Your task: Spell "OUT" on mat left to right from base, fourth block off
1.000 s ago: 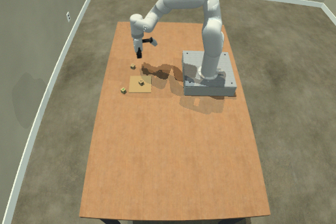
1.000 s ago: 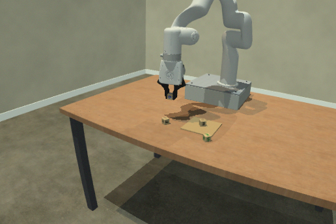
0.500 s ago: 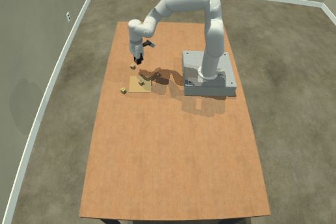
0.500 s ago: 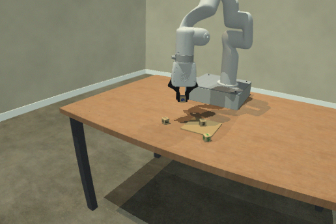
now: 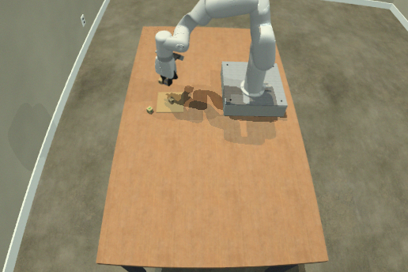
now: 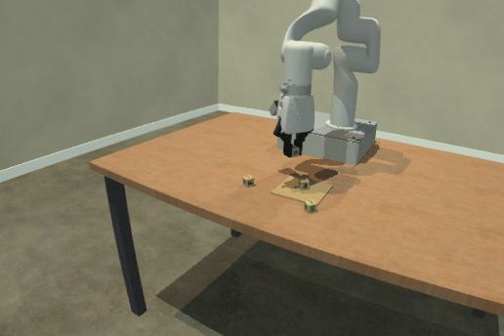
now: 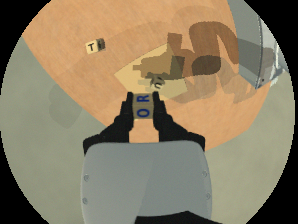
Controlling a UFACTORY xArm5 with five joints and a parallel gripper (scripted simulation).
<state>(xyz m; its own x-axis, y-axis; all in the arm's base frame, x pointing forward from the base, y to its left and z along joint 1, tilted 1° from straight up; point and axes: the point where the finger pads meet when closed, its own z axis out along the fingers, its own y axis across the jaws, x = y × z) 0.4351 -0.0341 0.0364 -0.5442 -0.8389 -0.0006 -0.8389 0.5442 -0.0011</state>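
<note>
Now: the U block 20 mm behind my hand, 40 mm to the left of it and 110 mm below it. Also, from my hand: tan mat: 10 mm behind, 40 mm to the left, 120 mm below.
</note>
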